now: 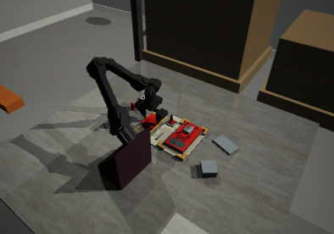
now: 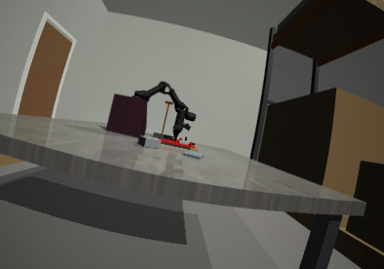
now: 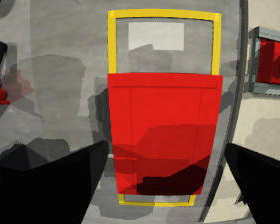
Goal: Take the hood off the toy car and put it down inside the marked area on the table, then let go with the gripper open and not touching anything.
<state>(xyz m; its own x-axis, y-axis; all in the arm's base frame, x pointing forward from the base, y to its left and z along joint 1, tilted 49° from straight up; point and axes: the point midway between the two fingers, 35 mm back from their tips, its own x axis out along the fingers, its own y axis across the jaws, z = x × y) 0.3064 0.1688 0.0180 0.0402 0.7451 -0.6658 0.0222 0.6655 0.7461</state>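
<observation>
Right now the red hood is 10 mm below my gripper tip. The rest, counted from my gripper tip: black wheel: 150 mm ahead, 180 mm to the left, 10 mm below.
</observation>
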